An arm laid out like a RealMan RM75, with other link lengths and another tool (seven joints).
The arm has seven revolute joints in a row. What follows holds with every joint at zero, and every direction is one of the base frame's.
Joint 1 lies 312.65 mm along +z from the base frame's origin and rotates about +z.
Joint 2 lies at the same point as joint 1 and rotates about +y.
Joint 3 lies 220.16 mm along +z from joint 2 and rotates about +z.
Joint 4 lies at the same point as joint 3 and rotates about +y.
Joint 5 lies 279.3 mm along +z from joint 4 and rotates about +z.
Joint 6 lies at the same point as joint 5 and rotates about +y.
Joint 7 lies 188.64 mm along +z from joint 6 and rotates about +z.
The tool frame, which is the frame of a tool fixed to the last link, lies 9 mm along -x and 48 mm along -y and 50 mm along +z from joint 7; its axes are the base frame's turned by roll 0, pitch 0.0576 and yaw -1.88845 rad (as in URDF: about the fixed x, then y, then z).
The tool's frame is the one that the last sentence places.
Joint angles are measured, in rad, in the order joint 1, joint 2, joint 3, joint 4, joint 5, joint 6, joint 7. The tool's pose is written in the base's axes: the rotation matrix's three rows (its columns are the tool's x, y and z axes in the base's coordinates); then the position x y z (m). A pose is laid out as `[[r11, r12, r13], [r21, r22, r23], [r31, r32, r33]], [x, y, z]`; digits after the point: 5 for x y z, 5 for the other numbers.
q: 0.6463, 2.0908, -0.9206, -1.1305, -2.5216, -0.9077, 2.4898
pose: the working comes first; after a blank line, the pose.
Where each joint sits with the arm in this pose, in the base's axes (m; each line is computed from the numbers above, not from the rounded line before):
joint 1: 0.0000 0.0000 0.3126
joint 2: 0.0000 0.0000 0.3126
joint 3: 0.1525 0.1151 0.2033
joint 4: 0.1525 0.1151 0.2033
joint 5: 0.1745 0.3836 0.2768
joint 6: 0.1745 0.3836 0.2768
joint 7: 0.2131 0.5315 0.1663
the tool: 0.2531 0.5886 0.1713

[[0.49103, 0.83939, 0.23307], [0.38329, -0.44842, 0.80747], [0.78229, -0.30716, -0.54191]], [0.25312, 0.58859, 0.17130]
